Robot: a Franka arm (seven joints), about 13 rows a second.
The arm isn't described. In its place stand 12 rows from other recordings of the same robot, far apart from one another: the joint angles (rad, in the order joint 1, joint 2, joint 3, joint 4, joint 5, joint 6, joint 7), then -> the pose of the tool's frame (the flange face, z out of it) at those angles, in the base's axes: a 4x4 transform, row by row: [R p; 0 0 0 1], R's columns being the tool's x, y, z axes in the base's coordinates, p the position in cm.
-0.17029, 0.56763, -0.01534, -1.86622, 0.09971, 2.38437, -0.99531 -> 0.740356 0.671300 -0.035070 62.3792; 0.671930 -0.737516 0.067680 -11.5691; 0.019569 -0.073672 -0.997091 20.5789; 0 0 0 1
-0.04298, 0.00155, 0.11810, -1.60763, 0.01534, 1.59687, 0.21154 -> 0.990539 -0.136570 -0.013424 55.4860; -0.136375 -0.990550 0.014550 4.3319; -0.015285 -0.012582 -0.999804 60.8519; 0 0 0 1
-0.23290, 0.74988, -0.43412, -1.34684, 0.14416, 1.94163, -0.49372 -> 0.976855 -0.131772 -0.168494 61.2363; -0.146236 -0.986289 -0.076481 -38.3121; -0.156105 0.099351 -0.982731 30.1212; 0 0 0 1
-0.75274, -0.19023, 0.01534, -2.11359, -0.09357, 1.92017, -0.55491 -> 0.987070 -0.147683 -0.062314 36.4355; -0.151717 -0.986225 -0.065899 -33.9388; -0.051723 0.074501 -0.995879 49.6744; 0 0 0 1
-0.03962, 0.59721, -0.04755, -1.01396, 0.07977, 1.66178, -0.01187 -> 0.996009 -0.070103 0.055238 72.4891; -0.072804 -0.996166 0.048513 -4.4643; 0.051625 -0.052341 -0.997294 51.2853; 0 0 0 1
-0.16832, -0.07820, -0.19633, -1.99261, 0.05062, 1.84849, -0.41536 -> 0.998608 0.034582 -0.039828 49.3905; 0.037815 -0.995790 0.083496 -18.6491; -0.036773 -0.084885 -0.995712 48.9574; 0 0 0 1
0.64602, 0.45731, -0.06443, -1.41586, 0.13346, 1.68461, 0.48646 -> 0.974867 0.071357 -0.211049 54.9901; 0.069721 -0.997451 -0.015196 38.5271; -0.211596 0.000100 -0.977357 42.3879; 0 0 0 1
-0.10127, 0.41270, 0.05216, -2.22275, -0.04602, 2.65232, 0.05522 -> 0.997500 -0.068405 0.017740 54.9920; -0.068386 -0.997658 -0.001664 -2.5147; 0.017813 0.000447 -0.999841 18.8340; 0 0 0 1
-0.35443, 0.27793, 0.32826, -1.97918, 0.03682, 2.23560, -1.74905 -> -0.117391 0.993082 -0.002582 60.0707; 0.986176 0.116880 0.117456 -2.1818; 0.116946 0.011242 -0.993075 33.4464; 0 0 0 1
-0.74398, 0.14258, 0.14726, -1.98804, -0.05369, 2.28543, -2.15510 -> -0.010171 0.992973 0.117903 49.3485; 0.994269 0.022591 -0.104491 -33.9721; -0.106420 0.116164 -0.987512 40.8805; 0 0 0 1
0.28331, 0.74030, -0.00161, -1.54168, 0.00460, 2.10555, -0.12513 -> 0.904477 0.391451 -0.169375 65.9504; 0.389486 -0.919879 -0.046086 19.1237; -0.173845 -0.024285 -0.984473 20.1714; 0 0 0 1
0.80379, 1.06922, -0.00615, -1.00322, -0.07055, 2.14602, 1.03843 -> 0.975180 -0.198448 0.098195 55.1714; -0.200236 -0.979710 0.008595 56.3741; 0.094497 -0.028044 -0.995130 20.0154; 0 0 0 1
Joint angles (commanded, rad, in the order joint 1, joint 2, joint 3, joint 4, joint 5, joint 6, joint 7), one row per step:
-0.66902, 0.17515, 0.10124, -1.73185, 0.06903, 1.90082, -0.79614
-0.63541, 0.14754, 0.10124, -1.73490, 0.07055, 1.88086, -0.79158
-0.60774, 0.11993, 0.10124, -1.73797, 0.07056, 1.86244, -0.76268
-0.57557, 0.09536, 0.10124, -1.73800, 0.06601, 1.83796, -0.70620
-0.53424, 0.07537, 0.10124, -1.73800, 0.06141, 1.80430, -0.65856
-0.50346, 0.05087, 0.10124, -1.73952, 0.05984, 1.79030, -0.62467
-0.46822, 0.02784, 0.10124, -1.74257, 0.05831, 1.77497, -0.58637
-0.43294, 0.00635, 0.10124, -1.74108, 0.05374, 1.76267, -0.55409
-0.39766, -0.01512, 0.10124, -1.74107, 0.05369, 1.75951, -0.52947
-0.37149, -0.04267, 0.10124, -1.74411, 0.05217, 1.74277, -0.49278
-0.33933, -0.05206, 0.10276, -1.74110, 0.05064, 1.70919, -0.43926
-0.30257, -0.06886, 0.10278, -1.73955, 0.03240, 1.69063, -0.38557
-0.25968, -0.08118, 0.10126, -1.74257, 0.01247, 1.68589, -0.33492
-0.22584, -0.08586, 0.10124, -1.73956, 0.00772, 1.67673, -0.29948
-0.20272, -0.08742, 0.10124, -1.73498, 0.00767, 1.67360, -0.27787
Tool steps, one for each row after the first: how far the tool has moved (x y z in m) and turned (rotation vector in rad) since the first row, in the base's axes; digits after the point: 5 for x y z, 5 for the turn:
0.00539, 0.02162, 0.01356, -0.00293, -0.00307, 0.03028
0.00802, 0.04010, 0.02703, -0.00679, -0.00509, 0.03067
0.01103, 0.06057, 0.03940, -0.01008, 0.00168, 0.00966
0.01514, 0.08595, 0.04814, -0.00791, 0.01960, 0.00707
0.01660, 0.10541, 0.06037, -0.01421, 0.01513, 0.00524
0.01804, 0.12722, 0.07073, -0.01829, 0.01444, 0.00349
0.01935, 0.14828, 0.08250, -0.02716, 0.00830, 0.00797
0.02052, 0.16936, 0.09425, -0.03401, -0.00743, 0.01861
0.01638, 0.18640, 0.10650, -0.03839, -0.01206, 0.00913
0.01547, 0.20607, 0.11001, -0.03313, 0.01132, -0.00847
0.01336, 0.22579, 0.11811, -0.05085, 0.01766, -0.02268
0.01306, 0.24687, 0.12281, -0.07099, 0.01747, -0.03017
0.01346, 0.26481, 0.12592, -0.07512, 0.01960, -0.03129
0.01430, 0.27721, 0.12867, -0.07511, 0.01651, -0.02985

